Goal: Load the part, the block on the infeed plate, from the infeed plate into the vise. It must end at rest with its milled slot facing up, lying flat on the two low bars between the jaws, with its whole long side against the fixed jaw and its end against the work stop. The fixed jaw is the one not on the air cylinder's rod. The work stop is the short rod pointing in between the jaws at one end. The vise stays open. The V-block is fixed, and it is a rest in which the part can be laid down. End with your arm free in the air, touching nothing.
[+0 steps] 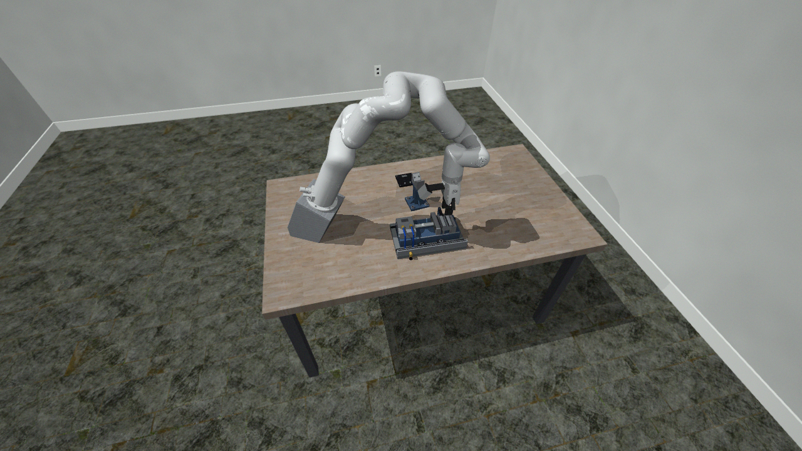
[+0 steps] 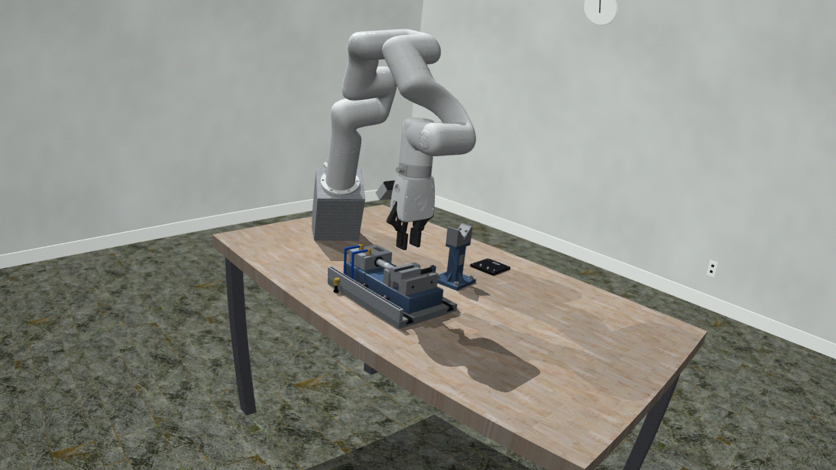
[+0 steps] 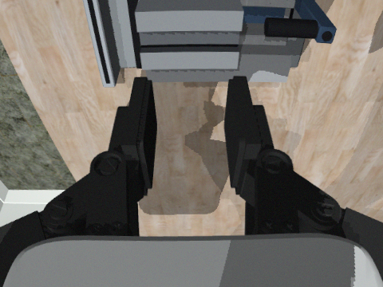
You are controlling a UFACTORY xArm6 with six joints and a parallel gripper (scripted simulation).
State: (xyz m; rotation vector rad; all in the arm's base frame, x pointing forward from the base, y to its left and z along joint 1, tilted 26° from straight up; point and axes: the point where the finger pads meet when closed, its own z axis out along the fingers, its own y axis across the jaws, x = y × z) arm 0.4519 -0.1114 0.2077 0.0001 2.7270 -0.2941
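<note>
My gripper is now 8 cm above the grey block. From my hand the other things lie so: dark work stop rod: 9 cm below, 7 cm to the left; then fixed jaw: 11 cm below, 3 cm ahead, 2 cm to the left; then moving jaw: 11 cm below, 4 cm behind, 2 cm to the left.
</note>
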